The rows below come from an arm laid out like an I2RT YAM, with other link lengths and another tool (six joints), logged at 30 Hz.
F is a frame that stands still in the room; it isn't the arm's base.
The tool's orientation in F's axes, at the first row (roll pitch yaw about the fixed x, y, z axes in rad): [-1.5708, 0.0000, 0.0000]
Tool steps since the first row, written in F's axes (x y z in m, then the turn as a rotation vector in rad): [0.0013, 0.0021, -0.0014, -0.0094, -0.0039, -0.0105]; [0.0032, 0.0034, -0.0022, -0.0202, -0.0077, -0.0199]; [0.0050, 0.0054, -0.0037, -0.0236, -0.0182, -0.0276]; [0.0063, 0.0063, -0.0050, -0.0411, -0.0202, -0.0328]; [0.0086, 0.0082, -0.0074, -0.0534, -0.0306, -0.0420]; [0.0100, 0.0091, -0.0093, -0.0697, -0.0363, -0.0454]
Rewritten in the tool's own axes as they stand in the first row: [0.0013, 0.0014, 0.0021, -0.0094, 0.0105, -0.0039]; [0.0032, 0.0022, 0.0034, -0.0202, 0.0199, -0.0077]; [0.0050, 0.0037, 0.0054, -0.0236, 0.0276, -0.0182]; [0.0063, 0.0050, 0.0063, -0.0411, 0.0328, -0.0202]; [0.0086, 0.0074, 0.0082, -0.0534, 0.0420, -0.0306]; [0.0100, 0.0093, 0.0091, -0.0697, 0.0454, -0.0363]
